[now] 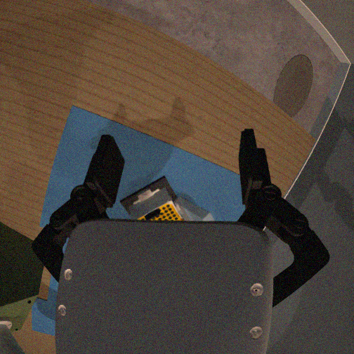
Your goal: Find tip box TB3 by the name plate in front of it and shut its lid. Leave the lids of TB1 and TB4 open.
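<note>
Part of a tip box (167,212) with a yellow, dark-holed top shows just above the edge of the gripper's grey housing, which hides the rest. A dark grey, slanted piece (147,196) with a pale mark lies against its upper left side; I cannot read any name on it. A pale grey-blue piece (192,207) shows at its right. Which box this is cannot be told. My gripper (176,144) is open and empty, its two black fingers wide apart above the blue mat (200,170). Other tip boxes and readable name plates do not show.
The blue mat lies on a wooden table top (150,65). A grey stone-like floor area (225,40) with a dark oval patch (294,85) lies beyond the table edge. A green board-like object (19,314) shows at the lower left, near a pale grey part at the corner.
</note>
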